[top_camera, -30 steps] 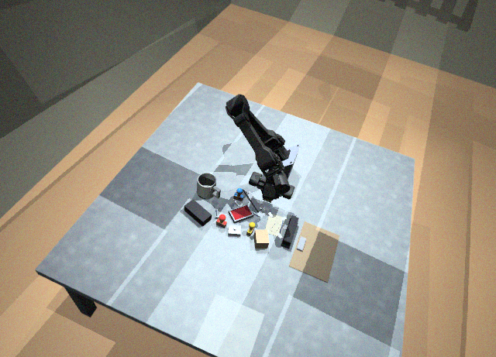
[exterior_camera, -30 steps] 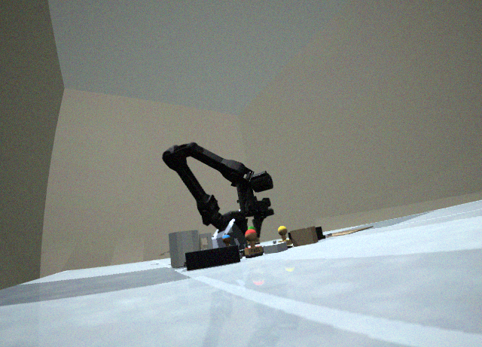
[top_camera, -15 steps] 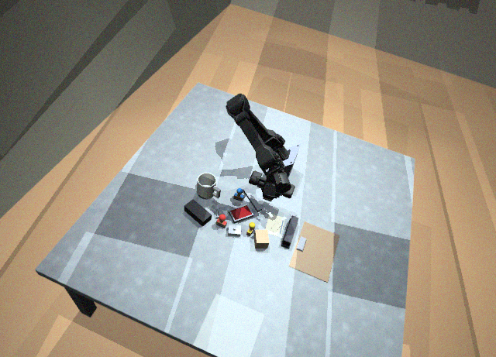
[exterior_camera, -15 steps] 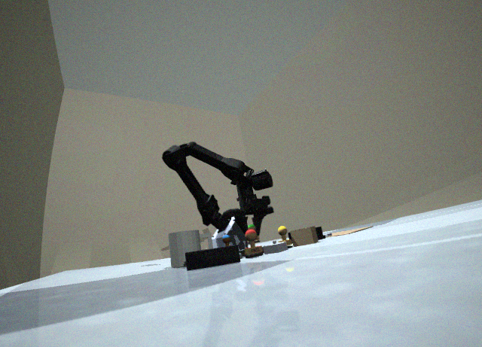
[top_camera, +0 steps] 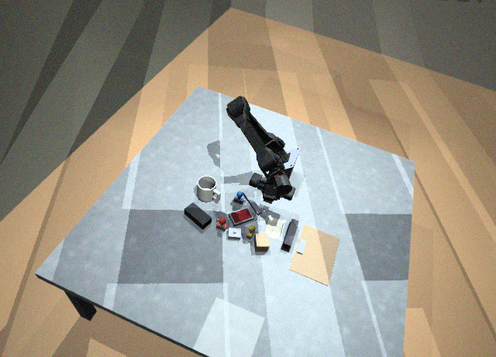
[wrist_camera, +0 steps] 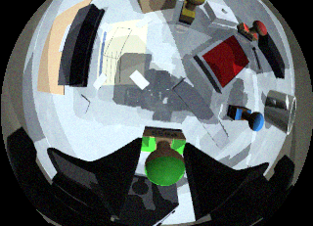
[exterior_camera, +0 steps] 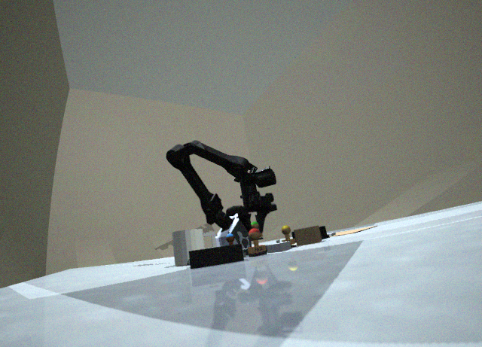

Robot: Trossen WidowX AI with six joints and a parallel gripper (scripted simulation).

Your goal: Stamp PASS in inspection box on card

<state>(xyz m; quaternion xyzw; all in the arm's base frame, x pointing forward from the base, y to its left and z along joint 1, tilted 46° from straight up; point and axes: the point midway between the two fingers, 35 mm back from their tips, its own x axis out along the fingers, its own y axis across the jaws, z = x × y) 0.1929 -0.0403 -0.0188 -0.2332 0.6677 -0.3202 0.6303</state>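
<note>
Right now the red ink pad is 10 cm ahead of my gripper tip, 9 cm to the right of it and 5 cm below it. The rest, counted from my gripper tip: blue-knobbed stamp 2 cm ahead, 12 cm to the right, 3 cm below; then green-knobbed stamp right at my gripper tip; then cream card 10 cm ahead, 6 cm to the left, 6 cm below.
</note>
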